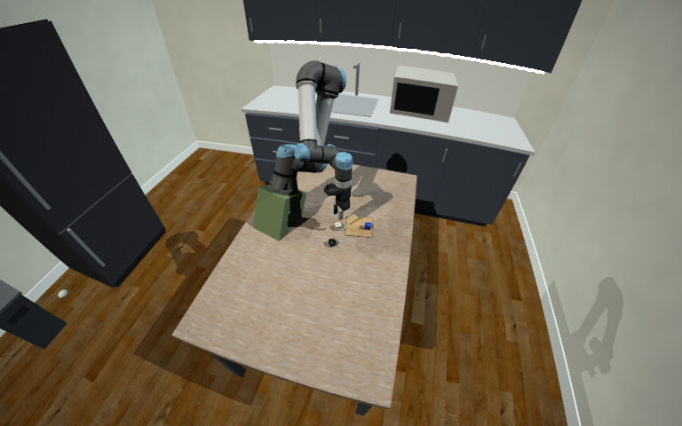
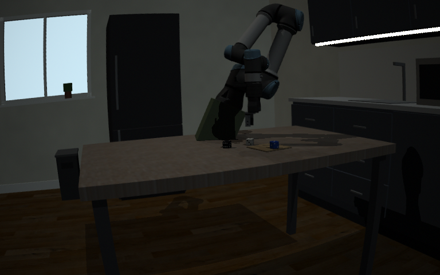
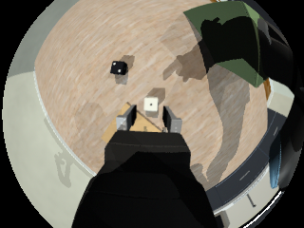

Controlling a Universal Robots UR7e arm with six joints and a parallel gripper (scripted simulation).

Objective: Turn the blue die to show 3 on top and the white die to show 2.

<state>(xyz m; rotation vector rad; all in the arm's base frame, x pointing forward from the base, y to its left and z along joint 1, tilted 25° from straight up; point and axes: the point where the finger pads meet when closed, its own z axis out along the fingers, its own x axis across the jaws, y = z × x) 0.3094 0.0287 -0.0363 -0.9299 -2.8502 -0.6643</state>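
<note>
Right now my hand is 90 mm above the white die. Also, from my hand: black die: 20 mm ahead, 110 mm to the right, 90 mm below; then blue die: 140 mm ahead, 60 mm to the left, 90 mm below; then tan mat: 100 mm ahead, 50 mm to the left, 100 mm below.
</note>
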